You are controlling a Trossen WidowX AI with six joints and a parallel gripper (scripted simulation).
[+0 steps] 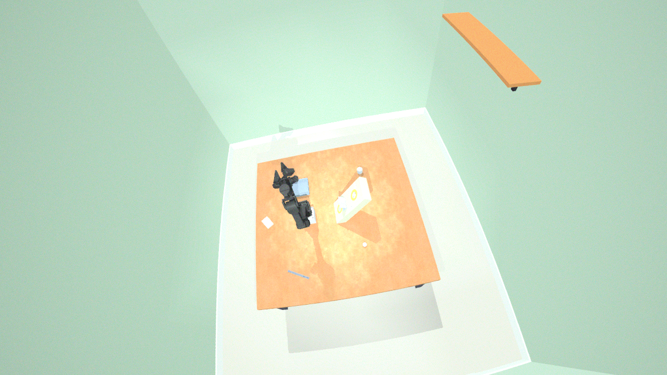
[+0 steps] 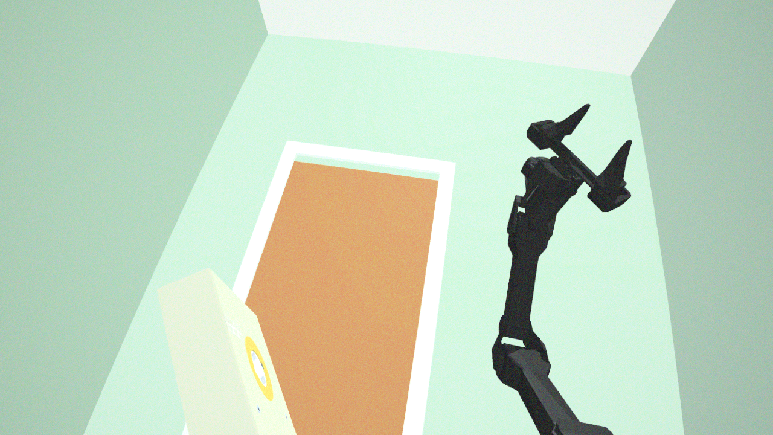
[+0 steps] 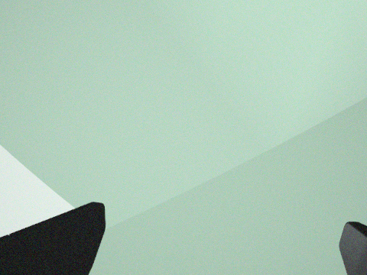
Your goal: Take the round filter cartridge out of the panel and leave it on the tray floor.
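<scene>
Now: the round filter cartridge 42 cm below my gripper tip, 41 cm ahead of it and 11 cm to the right of it. The rest, counted from my gripper tip: cream service panel: 50 cm below, 37 cm ahead, 10 cm to the right; then white square pad: 64 cm below, 30 cm behind, 2 cm to the left.
</scene>
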